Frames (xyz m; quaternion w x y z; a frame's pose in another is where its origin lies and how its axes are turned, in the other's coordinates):
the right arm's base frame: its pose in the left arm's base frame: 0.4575 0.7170 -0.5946 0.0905 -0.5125 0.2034 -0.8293
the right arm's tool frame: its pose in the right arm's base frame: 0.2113 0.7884 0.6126 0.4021 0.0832 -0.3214 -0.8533
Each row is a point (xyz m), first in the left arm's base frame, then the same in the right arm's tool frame.
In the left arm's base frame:
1: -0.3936 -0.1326 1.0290
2: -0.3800 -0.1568 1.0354
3: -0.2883 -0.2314 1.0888
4: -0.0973 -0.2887 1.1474
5: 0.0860 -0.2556 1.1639
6: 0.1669 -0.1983 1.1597
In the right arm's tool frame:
1: -0.7597 1.1350 -1.4538
2: -0.7758 1.1439 -1.4321
3: -0.8092 1.2176 -1.3307
4: -0.7837 1.3252 -1.1547
5: -0.6751 1.3944 -1.0191
6: -0.5877 1.4160 -0.9772

